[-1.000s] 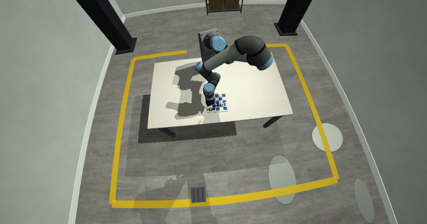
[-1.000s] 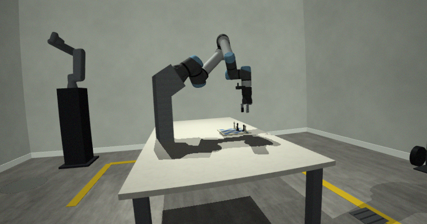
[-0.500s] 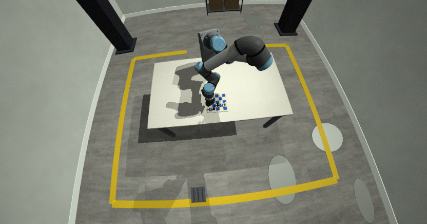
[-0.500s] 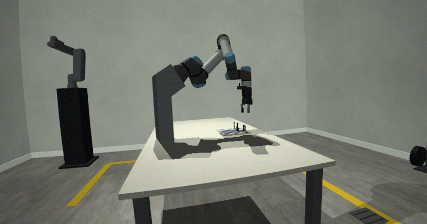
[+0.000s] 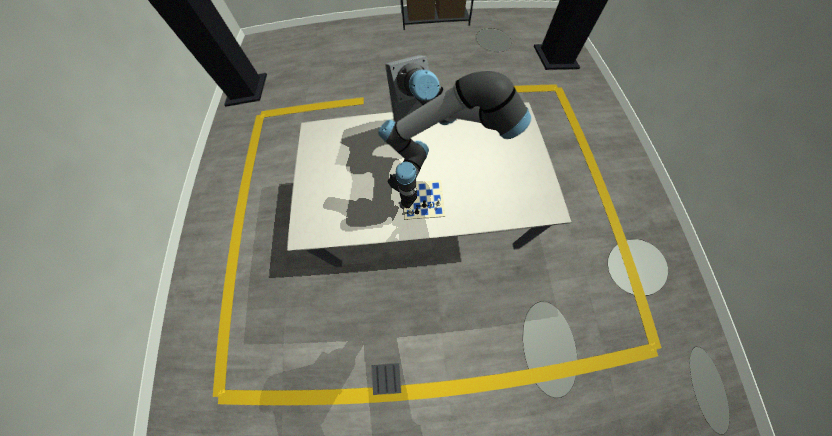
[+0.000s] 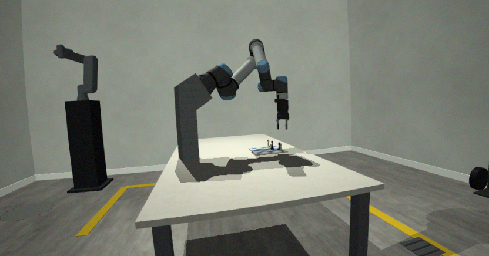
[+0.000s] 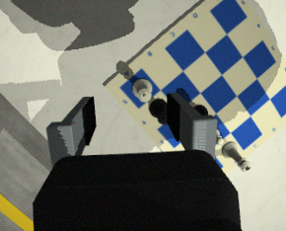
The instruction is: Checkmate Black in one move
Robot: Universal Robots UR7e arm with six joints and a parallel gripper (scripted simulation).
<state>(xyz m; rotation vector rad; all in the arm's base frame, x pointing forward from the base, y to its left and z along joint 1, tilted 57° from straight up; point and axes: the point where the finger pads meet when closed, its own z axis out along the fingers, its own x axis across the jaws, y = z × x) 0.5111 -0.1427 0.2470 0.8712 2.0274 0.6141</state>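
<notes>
My gripper is now 140 mm above the white piece, 20 mm to the right of it and 10 mm past it. Round my hand: black piece: 140 mm below, 50 mm to the left; chessboard: 170 mm below, 90 mm to the left, 80 mm behind; white pawn: 150 mm below, 130 mm to the left, 40 mm behind.
</notes>
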